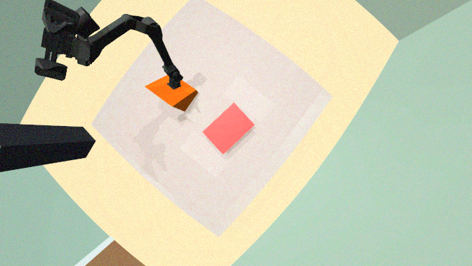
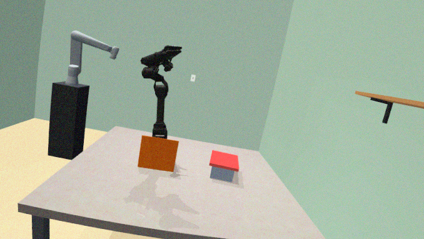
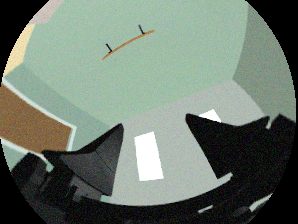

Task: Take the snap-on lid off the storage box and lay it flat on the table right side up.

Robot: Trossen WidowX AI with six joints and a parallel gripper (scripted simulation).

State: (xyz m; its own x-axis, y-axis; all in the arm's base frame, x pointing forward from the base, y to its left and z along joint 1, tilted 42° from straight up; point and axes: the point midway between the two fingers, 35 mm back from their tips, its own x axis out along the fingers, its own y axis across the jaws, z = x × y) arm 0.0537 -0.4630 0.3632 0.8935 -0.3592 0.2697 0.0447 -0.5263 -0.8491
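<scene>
Right now the red lid is 380 mm ahead of my gripper tip, 110 mm to the left of it and 610 mm below it. Also, from my gripper tip: storage box 380 mm ahead, 110 mm to the left, 650 mm below.
</scene>
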